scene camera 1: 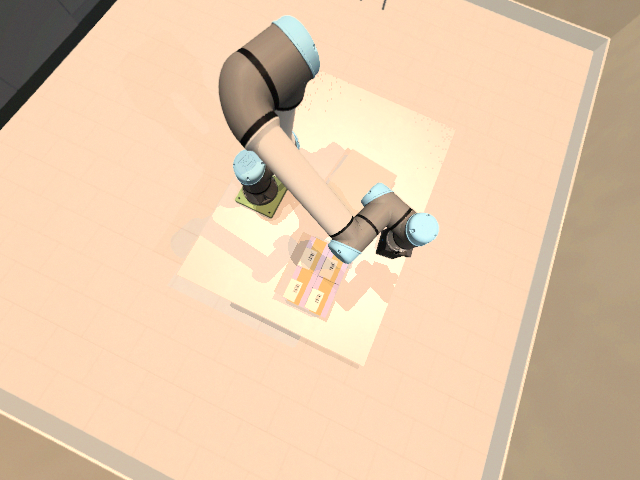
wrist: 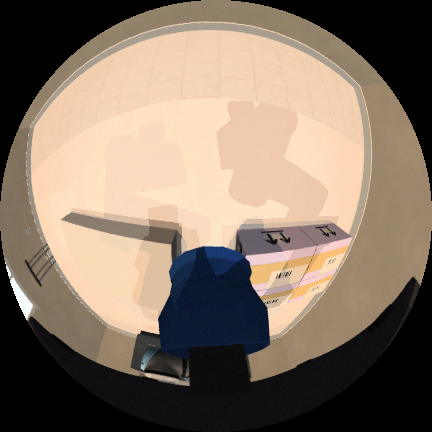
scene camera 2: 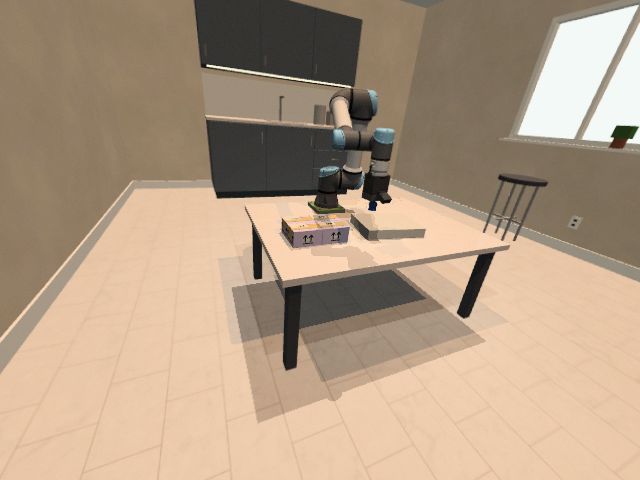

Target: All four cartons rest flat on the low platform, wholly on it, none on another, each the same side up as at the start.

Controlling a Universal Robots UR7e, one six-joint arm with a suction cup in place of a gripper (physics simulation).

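Places are measured from the arm's base along level axes (x ahead, y left, z up), in millimetres.
Pixels of known places: hand, tool point: (wrist: 210,279) (scene camera 2: 372,209); arm's base, link origin: (scene camera 1: 260,189) (scene camera 2: 326,204).
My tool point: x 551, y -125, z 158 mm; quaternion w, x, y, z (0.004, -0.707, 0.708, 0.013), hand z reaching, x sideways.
Note:
Ahead of a thing's pixels: the offset from my tool point to its top centre. "spot": to the spot under its first point. Level surfaces: height alone.
Four pink and orange cartons stand flat in a tight two-by-two block on the table, none on another: one {228 mm back, 90 mm right, 107 mm down} (scene camera 1: 310,256) and one {136 mm back, 101 mm right, 107 mm down} (scene camera 1: 331,266) at the arm's side, one {244 mm back, 226 mm right, 107 mm down} (scene camera 1: 295,289) and one {152 mm back, 236 mm right, 107 mm down} (scene camera 1: 316,298) farther out. Two faces with upward arrows show in scene camera 2, on a left carton {spot: 107 mm back, 241 mm right, 144 mm down} (scene camera 2: 308,238) and a right carton {spot: 92 mm back, 109 mm right, 143 mm down} (scene camera 2: 335,235). The low platform {142 mm back, 255 mm left, 134 mm down} (scene camera 1: 364,175) (scene camera 2: 398,233) (wrist: 120,255) is beige-grey, beside the block, with no carton on it. My gripper, a blue suction cup (scene camera 2: 372,206) (wrist: 210,260), is open and hangs in the air, holding nothing; scene camera 1 hides the cup.
The table {182 mm down} (scene camera 1: 361,335) (scene camera 2: 439,246) bears everything. The arm's base stands on a green plate (scene camera 1: 271,206) (scene camera 2: 326,208) behind the cartons. My forearm and wrist reach over the table and partly cover the platform in scene camera 1. A stool (scene camera 2: 522,180) stands beyond the table.

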